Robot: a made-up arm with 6 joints. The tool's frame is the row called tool.
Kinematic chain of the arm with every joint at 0, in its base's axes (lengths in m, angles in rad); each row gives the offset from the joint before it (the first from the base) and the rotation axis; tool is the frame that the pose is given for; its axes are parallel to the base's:
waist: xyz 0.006 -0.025 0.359 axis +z
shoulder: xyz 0.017 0 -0.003 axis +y
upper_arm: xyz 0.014 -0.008 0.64 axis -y
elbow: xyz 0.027 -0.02 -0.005 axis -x
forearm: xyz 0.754 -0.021 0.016 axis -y
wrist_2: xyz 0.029 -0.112 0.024 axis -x
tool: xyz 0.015 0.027 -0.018
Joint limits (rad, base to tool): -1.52..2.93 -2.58..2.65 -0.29..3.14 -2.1..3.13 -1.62..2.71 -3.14..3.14
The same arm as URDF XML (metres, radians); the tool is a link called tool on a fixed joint. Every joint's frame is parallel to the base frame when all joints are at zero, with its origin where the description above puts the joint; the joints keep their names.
<robot name="arm">
  <joint name="tool_fixed" type="fixed">
    <parent link="link6"/>
    <child link="tool"/>
    <origin xyz="0.015 0.027 -0.018" rpy="0 0 0"/>
  </joint>
  <joint name="wrist_2" type="revolute">
    <parent link="link5"/>
    <child link="link6"/>
    <origin xyz="0.029 -0.112 0.024" rpy="0 0 0"/>
    <axis xyz="-1 0 0"/>
    <limit lower="-3.14" upper="3.14"/>
  </joint>
  <joint name="forearm" type="revolute">
    <parent link="link4"/>
    <child link="link5"/>
    <origin xyz="0.754 -0.021 0.016" rpy="0 0 0"/>
    <axis xyz="0 -1 0"/>
    <limit lower="-1.62" upper="2.71"/>
  </joint>
  <joint name="elbow" type="revolute">
    <parent link="link3"/>
    <child link="link4"/>
    <origin xyz="0.027 -0.02 -0.005" rpy="0 0 0"/>
    <axis xyz="-1 0 0"/>
    <limit lower="-2.1" upper="3.13"/>
  </joint>
  <joint name="upper_arm" type="revolute">
    <parent link="link2"/>
    <child link="link3"/>
    <origin xyz="0.014 -0.008 0.64" rpy="0 0 0"/>
    <axis xyz="0 -1 0"/>
    <limit lower="-0.29" upper="3.14"/>
  </joint>
  <joint name="shoulder" type="revolute">
    <parent link="link1"/>
    <child link="link2"/>
    <origin xyz="0.017 0 -0.003" rpy="0 0 0"/>
    <axis xyz="0 1 0"/>
    <limit lower="-2.58" upper="2.65"/>
  </joint>
  <joint name="waist" type="revolute">
    <parent link="base"/>
    <child link="link1"/>
    <origin xyz="0.006 -0.025 0.359" rpy="0 0 0"/>
    <axis xyz="0 0 1"/>
    <limit lower="-1.52" upper="2.93"/>
  </joint>
  <link name="base"/>
  <link name="link1"/>
  <link name="link2"/>
  <link name="link3"/>
  <link name="link4"/>
  <link name="link5"/>
  <link name="link6"/>
  <link name="tool"/>
</robot>

